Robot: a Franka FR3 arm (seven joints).
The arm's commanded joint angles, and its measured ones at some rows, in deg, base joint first. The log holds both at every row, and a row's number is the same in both.
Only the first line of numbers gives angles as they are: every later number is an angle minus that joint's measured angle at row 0.
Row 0, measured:
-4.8, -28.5, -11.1, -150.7, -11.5, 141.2, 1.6
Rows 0 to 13, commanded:
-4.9, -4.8, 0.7, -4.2, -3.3, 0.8, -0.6
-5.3, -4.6, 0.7, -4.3, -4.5, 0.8, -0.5
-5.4, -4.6, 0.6, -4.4, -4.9, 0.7, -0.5
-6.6, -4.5, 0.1, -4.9, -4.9, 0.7, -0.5
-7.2, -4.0, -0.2, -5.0, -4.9, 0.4, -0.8
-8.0, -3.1, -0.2, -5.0, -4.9, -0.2, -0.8
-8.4, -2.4, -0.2, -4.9, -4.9, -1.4, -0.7
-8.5, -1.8, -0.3, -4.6, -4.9, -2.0, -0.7
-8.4, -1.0, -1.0, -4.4, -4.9, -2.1, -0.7
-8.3, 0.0, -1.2, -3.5, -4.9, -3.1, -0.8
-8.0, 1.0, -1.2, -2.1, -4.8, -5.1, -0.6
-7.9, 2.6, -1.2, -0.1, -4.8, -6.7, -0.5
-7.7, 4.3, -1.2, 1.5, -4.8, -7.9, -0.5
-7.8, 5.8, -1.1, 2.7, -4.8, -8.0, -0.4
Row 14, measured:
-7.5, 2.2, -1.4, -2.4, -4.2, -5.4, -0.1
